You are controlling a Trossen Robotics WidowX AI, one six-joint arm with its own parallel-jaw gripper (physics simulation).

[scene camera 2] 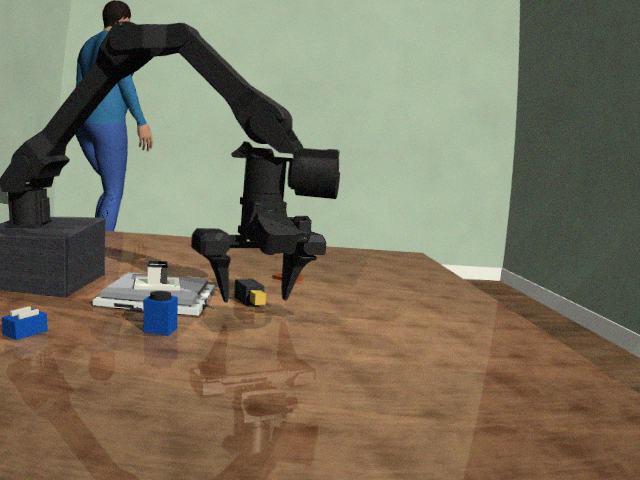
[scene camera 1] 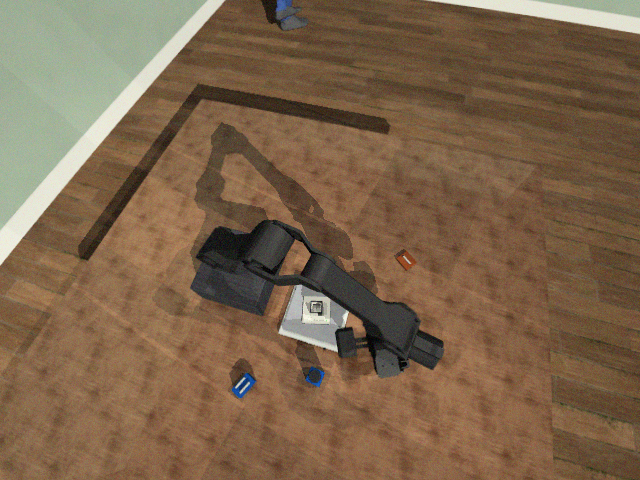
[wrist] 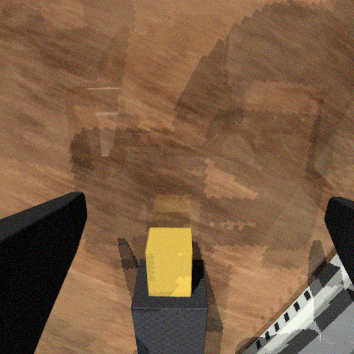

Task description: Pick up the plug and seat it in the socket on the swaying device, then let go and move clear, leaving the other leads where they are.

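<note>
The plug point(scene camera 2: 248, 290) point(wrist: 170, 330), a dark block with a yellow square tip, lies on the table beside the device. My gripper point(scene camera 2: 255, 299) point(wrist: 209, 207) is open, its fingers pointing down. In scene camera 2 the plug shows between the two fingertips; in the wrist view its yellow tip shows between the fingers, low in the view. The arm hides the plug in scene camera 1. The device point(scene camera 1: 292, 321) point(scene camera 2: 112, 292) point(wrist: 332, 320) is a grey plate on a white base. Its upright square socket point(scene camera 1: 315, 307) point(scene camera 2: 157, 272) stands on a cream pad.
A blue block with a round black top point(scene camera 1: 314, 377) point(scene camera 2: 160, 316) stands in front of the device. A blue block with two white bars point(scene camera 1: 243, 385) point(scene camera 2: 24, 326) lies farther left. A flat orange piece point(scene camera 1: 405, 259) point(scene camera 2: 278, 276) lies behind the gripper. A person point(scene camera 2: 105, 103) stands behind the arm.
</note>
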